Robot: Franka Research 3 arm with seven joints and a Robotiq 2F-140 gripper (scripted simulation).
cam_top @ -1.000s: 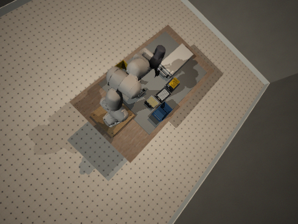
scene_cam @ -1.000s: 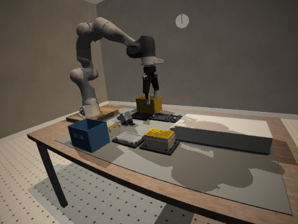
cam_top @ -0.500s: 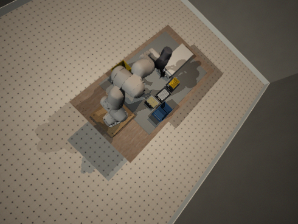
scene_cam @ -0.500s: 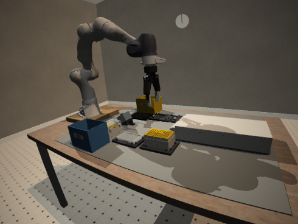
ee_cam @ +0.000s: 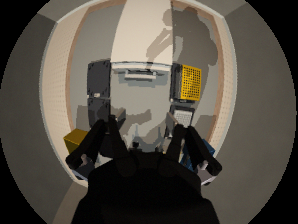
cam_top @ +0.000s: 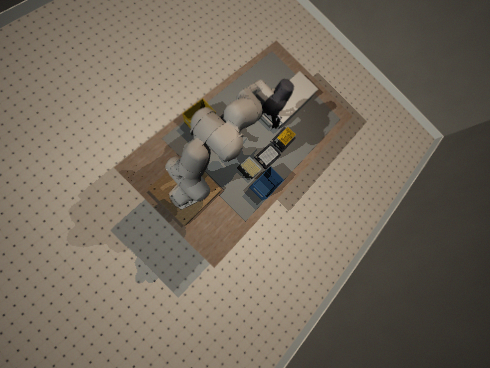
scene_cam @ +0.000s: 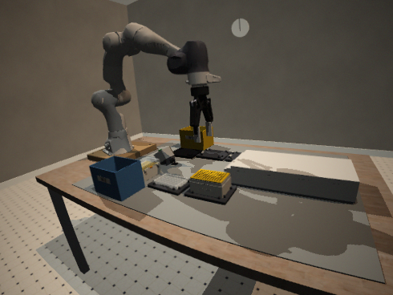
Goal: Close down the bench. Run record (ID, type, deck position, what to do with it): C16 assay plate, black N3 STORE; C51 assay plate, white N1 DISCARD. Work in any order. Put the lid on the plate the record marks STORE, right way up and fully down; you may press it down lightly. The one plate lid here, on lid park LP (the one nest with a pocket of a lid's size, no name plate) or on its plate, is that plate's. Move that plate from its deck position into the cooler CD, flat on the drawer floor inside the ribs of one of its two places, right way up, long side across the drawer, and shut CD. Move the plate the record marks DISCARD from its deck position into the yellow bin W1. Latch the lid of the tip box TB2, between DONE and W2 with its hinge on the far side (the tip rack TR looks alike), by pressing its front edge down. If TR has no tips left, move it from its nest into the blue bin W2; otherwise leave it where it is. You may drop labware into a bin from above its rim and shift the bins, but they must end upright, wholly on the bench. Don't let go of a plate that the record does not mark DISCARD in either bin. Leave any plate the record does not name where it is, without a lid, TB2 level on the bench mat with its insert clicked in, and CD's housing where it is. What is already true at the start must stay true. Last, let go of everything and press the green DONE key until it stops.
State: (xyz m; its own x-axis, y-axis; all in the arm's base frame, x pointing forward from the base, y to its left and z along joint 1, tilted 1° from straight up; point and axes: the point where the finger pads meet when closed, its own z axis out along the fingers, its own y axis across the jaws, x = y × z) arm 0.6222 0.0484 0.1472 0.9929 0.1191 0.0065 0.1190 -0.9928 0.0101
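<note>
Now: the tip rack TR 12 cm ahead of my hand, 15 cm to the right of it and 13 cm below it. Also, from my hand: cooler drawer: 24 cm ahead, 6 cm to the left, 16 cm below; then tip box lid: 23 cm behind, 16 cm to the right, 13 cm below; then grey plate lid: 21 cm ahead, 6 cm to the left, 16 cm below.
</note>
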